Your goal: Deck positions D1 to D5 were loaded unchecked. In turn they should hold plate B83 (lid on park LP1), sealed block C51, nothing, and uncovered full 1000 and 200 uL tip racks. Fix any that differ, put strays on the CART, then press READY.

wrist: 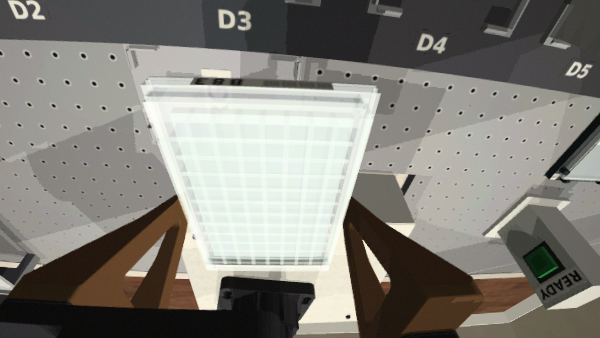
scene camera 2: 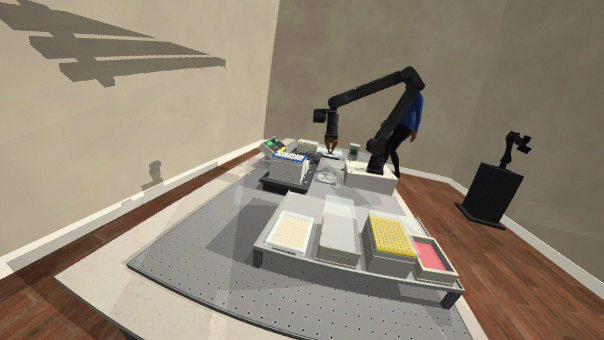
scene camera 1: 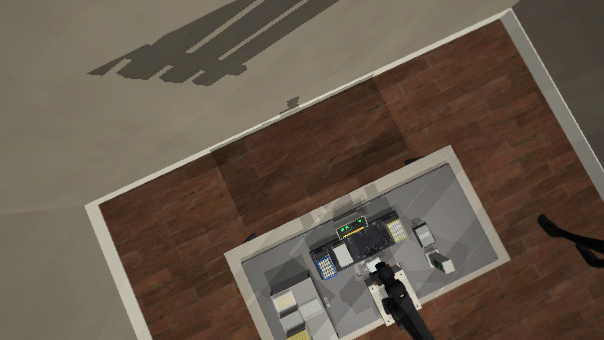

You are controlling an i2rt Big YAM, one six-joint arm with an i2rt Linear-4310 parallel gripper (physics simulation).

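Frame: origin at the arm's base, x back, y right, z up, level; metres.
Where they show: gripper, fingertip midpoint: [wrist: 267,202] [scene camera 2: 330,152]; arm's base, origin of the base link: [wrist: 264,295] [scene camera 2: 374,170] [scene camera 1: 392,303].
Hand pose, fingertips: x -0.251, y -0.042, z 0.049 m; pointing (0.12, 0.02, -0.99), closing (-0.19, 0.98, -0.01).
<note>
Each offset is from my fingertips to the top centre of the thing. "*": to the spot under its first point. Level surfaces: height alone.
My gripper [scene camera 1: 376,268] [scene camera 2: 331,151] [wrist: 267,202] is shut on the clear plate B83 {dx -0.004, dy -0.001, dz +0.013 m} [wrist: 260,165], which looks lidded and level. It holds the plate low over the board, in front of the dark deck {dz -0.077 m} [scene camera 1: 367,243] [wrist: 150,25] near D3. On the deck, a blue-topped rack {dx -0.105, dy -0.295, dz +0.020 m} [scene camera 1: 326,268] [scene camera 2: 289,167] stands at D1, a white block {dx -0.126, dy -0.173, dz -0.035 m} [scene camera 1: 343,255] at D2, and a yellow-topped rack {dx -0.187, dy +0.194, dz -0.007 m} [scene camera 1: 397,230] [scene camera 2: 307,146] at D5. D3 and D4 hold nothing. Park LP1 {* dx -0.067, dy +0.408, dz -0.110 m} [scene camera 1: 425,235] lies beyond D5. The READY box {dx +0.098, dy +0.423, dz +0.002 m} [scene camera 1: 442,262] [scene camera 2: 354,149] [wrist: 543,260] has a green button.
The raised cart {dx +0.204, dy -0.519, dz -0.062 m} [scene camera 1: 325,325] [scene camera 2: 307,205] bears a tan-welled plate {dx +0.055, dy -0.612, dz -0.052 m} [scene camera 2: 291,231], a grey-white block {dx +0.162, dy -0.594, dz -0.027 m} [scene camera 2: 339,237], a yellow-topped rack {dx +0.268, dy -0.577, dz +0.002 m} [scene camera 2: 392,236] and a pink-bottomed trough {dx +0.375, dy -0.559, dz -0.037 m} [scene camera 2: 431,255]. A green-lit panel {* dx -0.288, dy -0.078, dz -0.004 m} [scene camera 1: 351,227] stands behind the deck. A person [scene camera 2: 412,120] stands beyond the table.
</note>
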